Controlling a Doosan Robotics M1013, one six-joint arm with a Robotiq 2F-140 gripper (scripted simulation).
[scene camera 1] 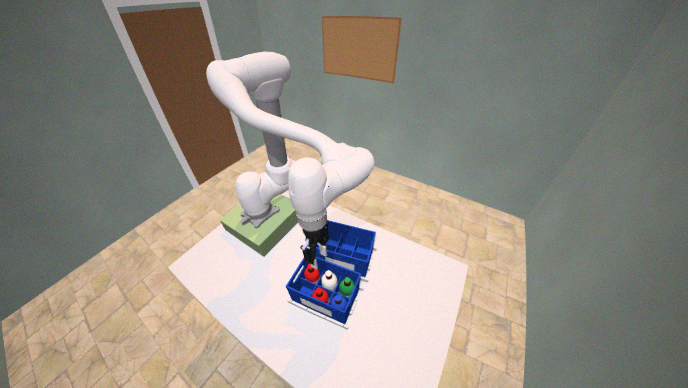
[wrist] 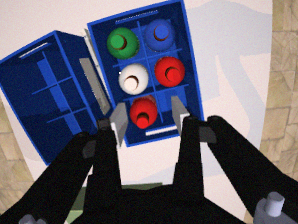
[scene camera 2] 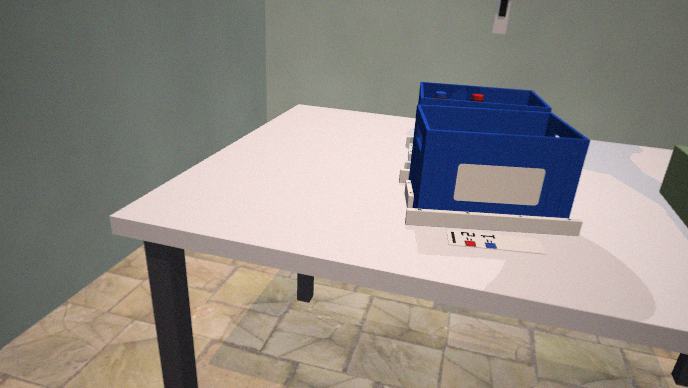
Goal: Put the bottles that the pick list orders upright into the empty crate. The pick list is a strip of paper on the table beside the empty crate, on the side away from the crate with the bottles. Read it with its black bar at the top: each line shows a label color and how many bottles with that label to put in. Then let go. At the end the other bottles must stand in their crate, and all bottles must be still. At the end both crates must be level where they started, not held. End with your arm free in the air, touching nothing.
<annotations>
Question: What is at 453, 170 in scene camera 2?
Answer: A blue crate.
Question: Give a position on a red bottle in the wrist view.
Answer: At 165, 71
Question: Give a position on a white bottle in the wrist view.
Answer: At 136, 76
</annotations>
